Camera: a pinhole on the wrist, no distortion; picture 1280 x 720 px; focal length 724.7 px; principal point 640.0 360.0 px. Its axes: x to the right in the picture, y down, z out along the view. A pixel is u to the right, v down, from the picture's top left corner.
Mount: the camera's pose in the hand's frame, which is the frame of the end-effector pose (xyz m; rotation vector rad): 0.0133 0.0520 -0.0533 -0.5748 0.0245 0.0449
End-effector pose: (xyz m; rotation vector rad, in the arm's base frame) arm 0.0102 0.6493 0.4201 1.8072 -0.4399 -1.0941
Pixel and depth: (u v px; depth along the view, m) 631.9 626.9 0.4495
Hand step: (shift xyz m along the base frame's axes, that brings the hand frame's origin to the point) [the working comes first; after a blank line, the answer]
In the camera's frame: -0.0050 0.1655 0.4495

-0.1234 -0.3420 0.3347
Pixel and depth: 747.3 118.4 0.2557
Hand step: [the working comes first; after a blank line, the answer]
In the camera's frame: 0.0379 -0.0852 0.2557

-0.1210 -0.2097 0.0435
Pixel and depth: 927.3 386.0 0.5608
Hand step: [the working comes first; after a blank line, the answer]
In the camera's frame: 0.2223 0.0201 0.5608

-0.1418 -0.5658 0.1482
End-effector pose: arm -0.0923 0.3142 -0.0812 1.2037 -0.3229 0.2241
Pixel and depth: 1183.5 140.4 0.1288
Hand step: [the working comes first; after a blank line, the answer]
In the camera's frame: 0.0966 -0.0390 0.1288

0.0649 -0.0361 0.1454
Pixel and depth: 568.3 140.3 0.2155
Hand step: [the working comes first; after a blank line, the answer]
In the camera's frame: -0.0213 -0.0653 0.2155

-0.0614 -0.1144 0.1513
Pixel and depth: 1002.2 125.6 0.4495
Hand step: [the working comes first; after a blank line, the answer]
In the camera's frame: 0.2247 -0.1454 0.4495

0.1214 -0.3076 0.3770
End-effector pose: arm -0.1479 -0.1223 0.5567 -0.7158 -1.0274 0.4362
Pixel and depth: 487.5 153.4 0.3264
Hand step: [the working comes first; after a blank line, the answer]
In the camera's frame: -0.0687 -0.0931 0.3264

-0.2646 0.1643 -0.0473
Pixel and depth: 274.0 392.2 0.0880
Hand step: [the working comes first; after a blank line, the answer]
In the camera's frame: -0.0444 0.0039 0.0880

-0.0320 0.0581 -0.0850
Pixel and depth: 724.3 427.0 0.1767
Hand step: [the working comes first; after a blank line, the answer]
In the camera's frame: 0.0206 0.0163 0.1767

-0.0599 0.1637 -0.0673
